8 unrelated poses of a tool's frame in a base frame.
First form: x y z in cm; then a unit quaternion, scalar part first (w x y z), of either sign.
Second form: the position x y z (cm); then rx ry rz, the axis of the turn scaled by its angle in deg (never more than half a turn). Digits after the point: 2 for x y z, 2 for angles.
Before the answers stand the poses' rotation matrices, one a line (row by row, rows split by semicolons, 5 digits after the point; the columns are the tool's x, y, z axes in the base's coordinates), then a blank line. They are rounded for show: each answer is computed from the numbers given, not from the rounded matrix.
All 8 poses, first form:
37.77 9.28 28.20 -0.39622 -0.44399 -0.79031 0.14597
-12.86 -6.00 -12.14 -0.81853 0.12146 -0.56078 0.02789
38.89 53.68 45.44 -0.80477 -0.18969 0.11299 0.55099
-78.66 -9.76 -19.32 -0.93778 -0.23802 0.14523 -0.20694
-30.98 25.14 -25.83 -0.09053 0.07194 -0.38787 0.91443
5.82 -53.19 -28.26 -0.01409 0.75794 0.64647 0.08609
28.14 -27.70 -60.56 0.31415 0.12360 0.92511 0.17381
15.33 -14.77 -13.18 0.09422 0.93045 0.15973 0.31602
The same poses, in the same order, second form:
-0.29178 0.81744 0.49665; 0.58610 0.56314 -0.58255; -0.75588 0.12111 -0.64341
0.36949 -0.09057 0.92481; -0.18188 0.96894 0.16756; -0.91126 -0.23012 0.34154
0.36728 0.84398 -0.39090; -0.92971 0.32085 -0.18080; -0.02717 0.42983 0.90250
0.87217 -0.45726 -0.17388; 0.31899 0.80104 -0.50653; 0.37090 0.38631 0.84451
-0.97326 0.10976 0.20180; -0.22137 -0.68272 -0.69634; 0.06134 -0.72239 0.68876
0.14934 0.98239 0.11228; 0.97754 -0.16376 0.13267; 0.14872 0.08995 -0.98478
-0.77207 0.11948 0.62421; 0.33789 0.90903 0.24393; -0.53828 0.39924 -0.74220
0.74923 0.23769 0.61818; 0.35679 -0.93122 -0.07438; 0.55798 0.27629 -0.78251

37.77 9.28 28.20 64.47 114.75 -21.19
-12.86 -6.00 -12.14 -14.83 68.45 -3.40
38.89 53.68 45.44 23.27 -13.86 -67.60
-78.66 -9.76 -19.32 27.86 -17.00 24.22
-30.98 25.14 -25.83 -12.25 66.06 -155.74
5.82 -53.19 -28.26 -135.22 -115.33 -15.36
28.14 -27.70 -60.56 18.67 139.72 26.25
15.33 -14.77 -13.18 158.12 27.15 53.71

